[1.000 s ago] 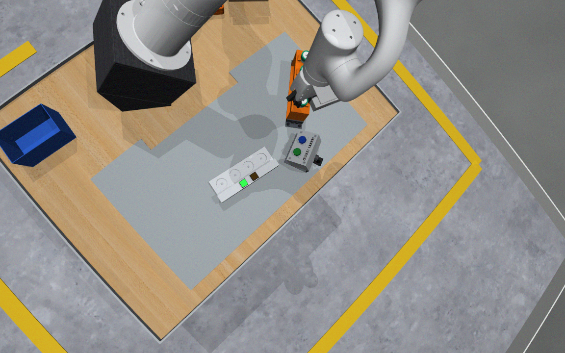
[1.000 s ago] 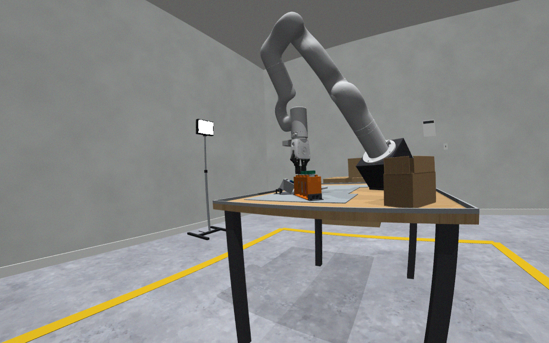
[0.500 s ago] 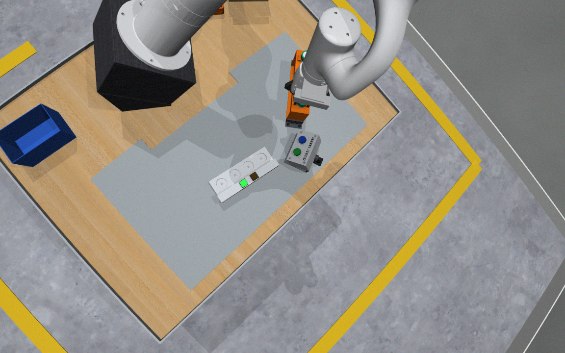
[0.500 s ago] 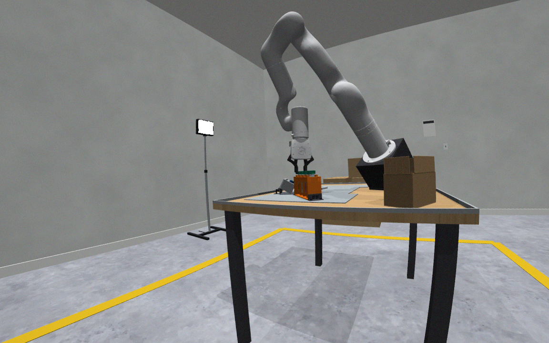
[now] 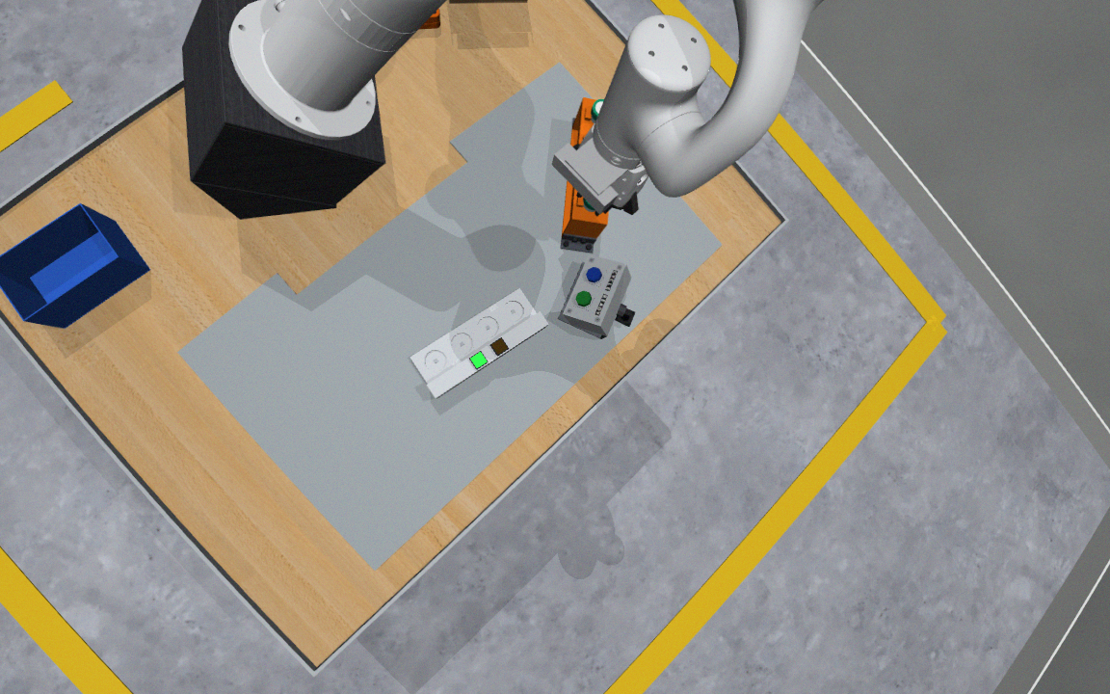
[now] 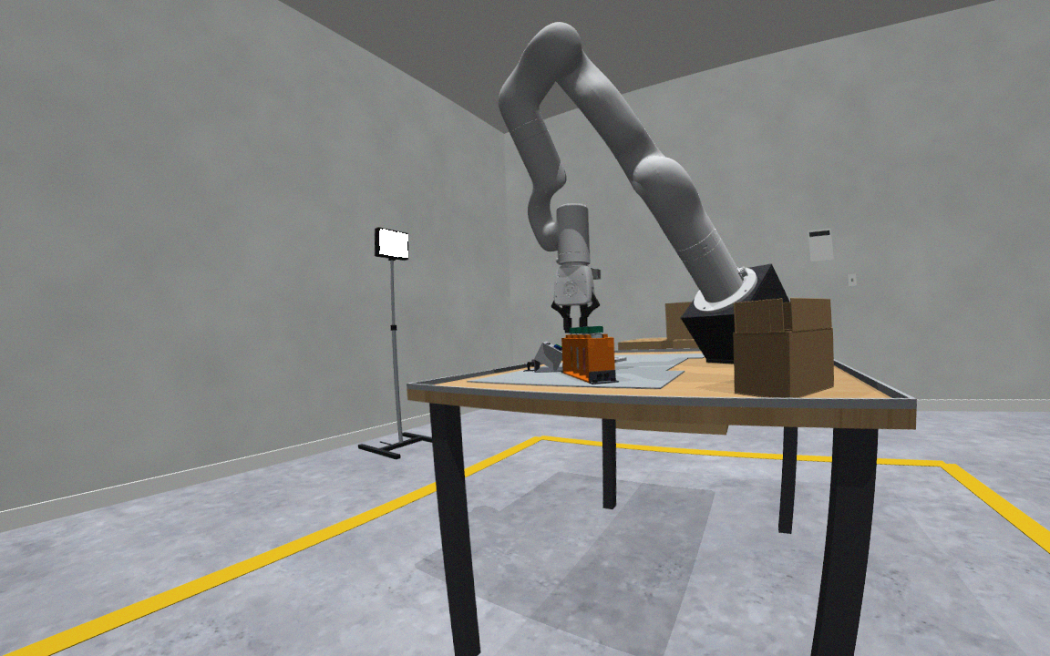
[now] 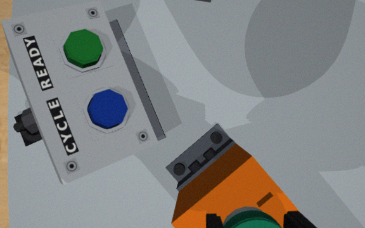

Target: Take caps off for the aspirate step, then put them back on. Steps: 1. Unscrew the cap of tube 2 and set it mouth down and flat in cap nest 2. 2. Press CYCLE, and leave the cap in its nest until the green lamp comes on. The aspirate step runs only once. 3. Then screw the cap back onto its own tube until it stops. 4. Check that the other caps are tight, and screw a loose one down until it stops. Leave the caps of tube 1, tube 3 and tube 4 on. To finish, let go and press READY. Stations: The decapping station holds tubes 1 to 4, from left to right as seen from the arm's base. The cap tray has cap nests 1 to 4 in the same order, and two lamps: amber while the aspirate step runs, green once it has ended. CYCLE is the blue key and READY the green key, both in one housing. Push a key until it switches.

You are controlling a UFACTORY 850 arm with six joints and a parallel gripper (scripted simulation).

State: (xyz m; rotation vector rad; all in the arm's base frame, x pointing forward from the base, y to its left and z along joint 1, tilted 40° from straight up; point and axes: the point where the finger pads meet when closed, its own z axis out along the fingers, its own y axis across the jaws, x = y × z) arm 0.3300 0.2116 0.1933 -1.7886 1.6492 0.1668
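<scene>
Now: the green ready key 120 mm ahead of my hand, 90 mm to the right of it and 60 mm below it. From my hand the other things lie so: blue cycle key 100 mm ahead, 60 mm below, 50 mm to the right; key housing 130 mm ahead, 70 mm to the right, 70 mm below; green-rimmed cap 80 mm behind, 70 mm to the left, 10 mm below.
</scene>
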